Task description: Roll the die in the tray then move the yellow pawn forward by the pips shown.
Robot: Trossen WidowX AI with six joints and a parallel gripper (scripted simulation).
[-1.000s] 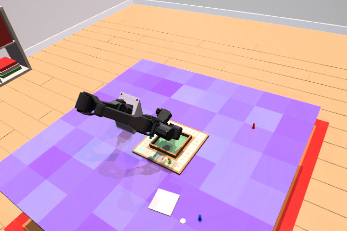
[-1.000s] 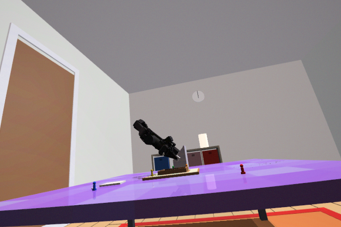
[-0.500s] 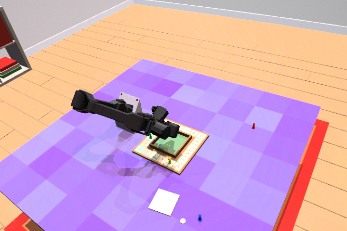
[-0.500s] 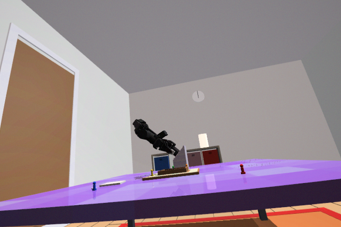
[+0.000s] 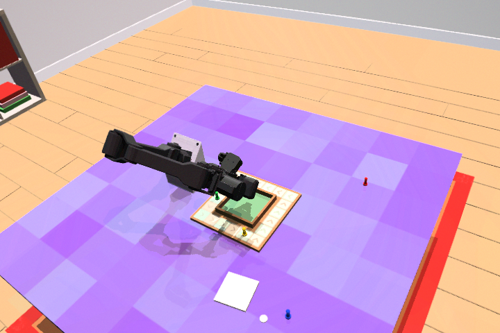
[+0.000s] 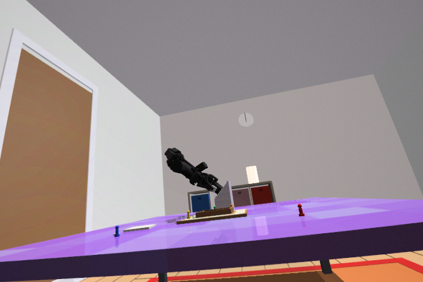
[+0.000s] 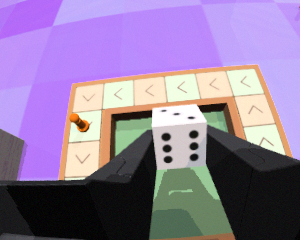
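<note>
The white die is right at my gripper tip. Also, from my gripper tip: yellow pawn: 60 mm ahead, 120 mm to the right, 100 mm below; then white card: 140 mm ahead, 300 mm to the right, 120 mm below; then green pawn: 110 mm behind, 20 mm to the right, 100 mm below.
</note>
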